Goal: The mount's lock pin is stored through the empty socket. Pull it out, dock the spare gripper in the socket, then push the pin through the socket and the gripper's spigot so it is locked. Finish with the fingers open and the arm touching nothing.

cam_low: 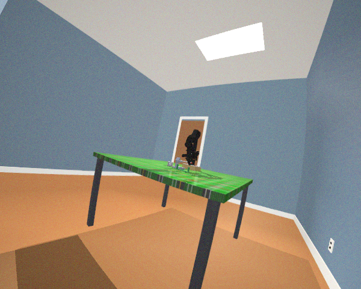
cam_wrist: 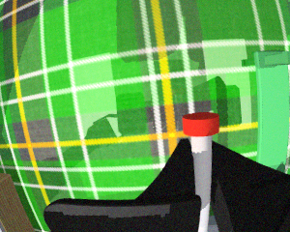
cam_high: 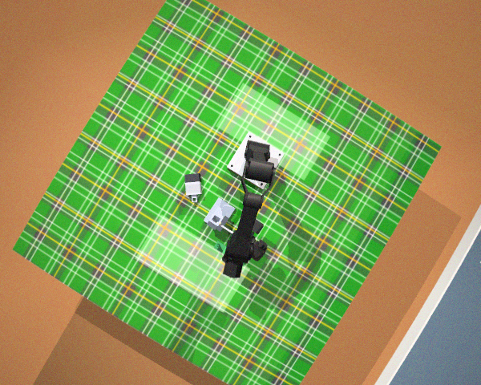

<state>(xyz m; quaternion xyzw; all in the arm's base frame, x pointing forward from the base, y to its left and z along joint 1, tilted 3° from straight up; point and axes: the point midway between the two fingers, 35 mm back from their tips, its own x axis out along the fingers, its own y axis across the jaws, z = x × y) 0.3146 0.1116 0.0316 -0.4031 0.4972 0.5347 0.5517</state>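
Right now my gripper tip is 8 cm short of the green translucent block, 3 cm above it and 2 cm to the left of it. The rest, counted from my gripper tip: spare gripper (27 cm to the right, 9 cm behind, 4 cm below); then socket (13 cm to the right, 2 cm behind, 1 cm below).
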